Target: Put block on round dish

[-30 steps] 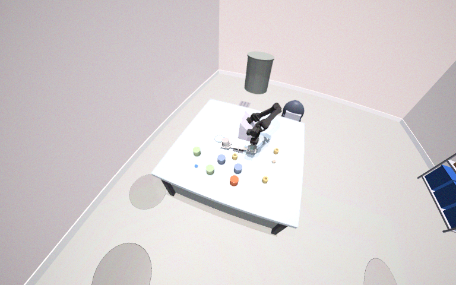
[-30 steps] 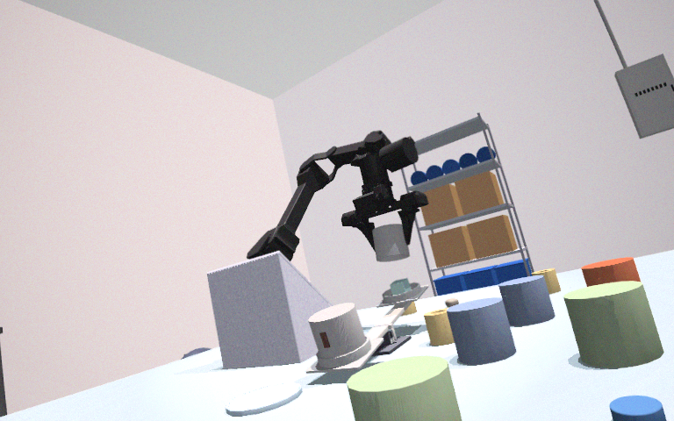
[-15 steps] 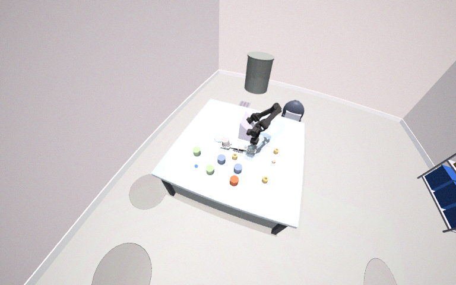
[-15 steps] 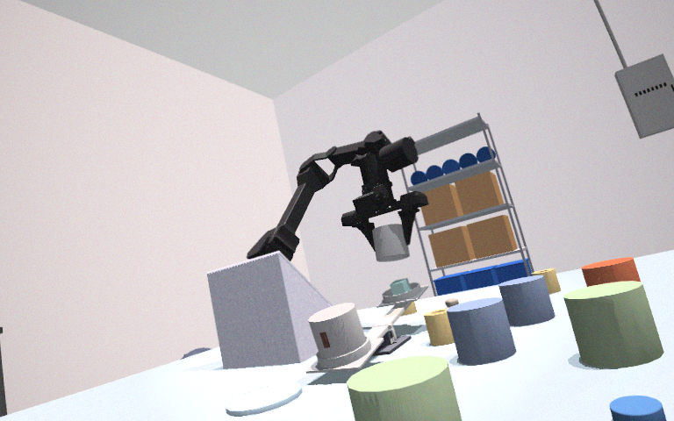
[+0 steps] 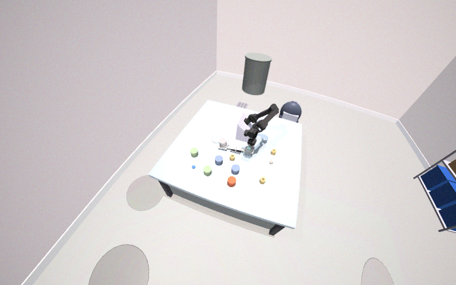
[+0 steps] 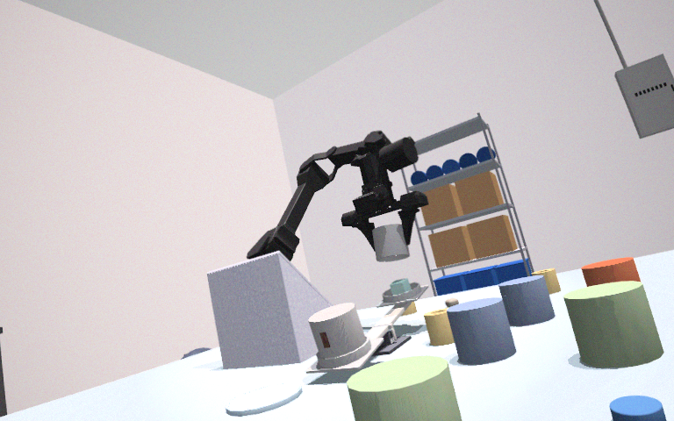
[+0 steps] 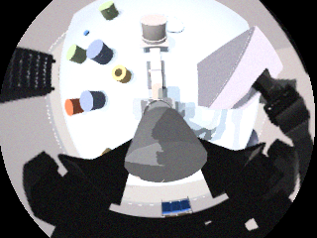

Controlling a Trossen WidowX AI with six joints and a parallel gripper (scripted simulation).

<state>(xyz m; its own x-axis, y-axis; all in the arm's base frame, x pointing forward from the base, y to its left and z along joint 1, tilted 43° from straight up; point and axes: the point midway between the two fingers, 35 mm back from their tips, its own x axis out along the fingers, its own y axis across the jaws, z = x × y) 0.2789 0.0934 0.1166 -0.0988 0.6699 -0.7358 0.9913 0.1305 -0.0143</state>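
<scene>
Now: the small balance 2 cm ahead of my gripper tip, 13 cm to the right of it and 13 cm below it. The rest, counted from my gripper tip: round white dish (4 cm behind, 37 cm to the right, 17 cm below); cup (2 cm to the left, 1 cm above); plank (2 cm ahead, 13 cm to the right, 15 cm below).
</scene>
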